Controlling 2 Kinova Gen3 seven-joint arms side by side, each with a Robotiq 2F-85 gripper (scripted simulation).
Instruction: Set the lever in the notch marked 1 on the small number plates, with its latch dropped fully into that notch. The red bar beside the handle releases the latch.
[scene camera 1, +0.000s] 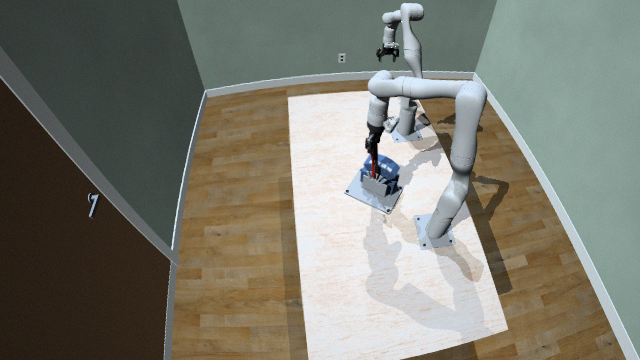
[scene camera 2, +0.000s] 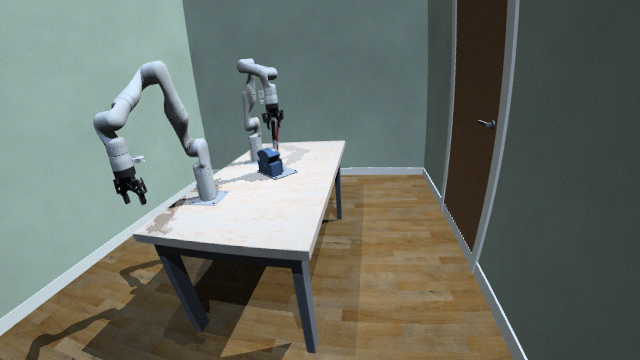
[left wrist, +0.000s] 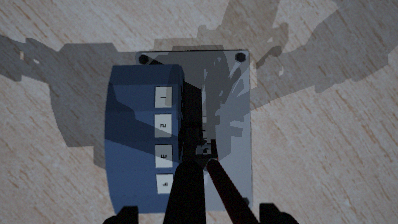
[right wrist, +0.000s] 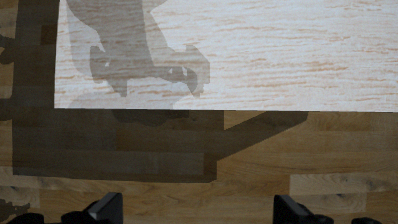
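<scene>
My right gripper (scene camera 2: 136, 203) is visible to me, and so is a blue housing (left wrist: 147, 104).
</scene>
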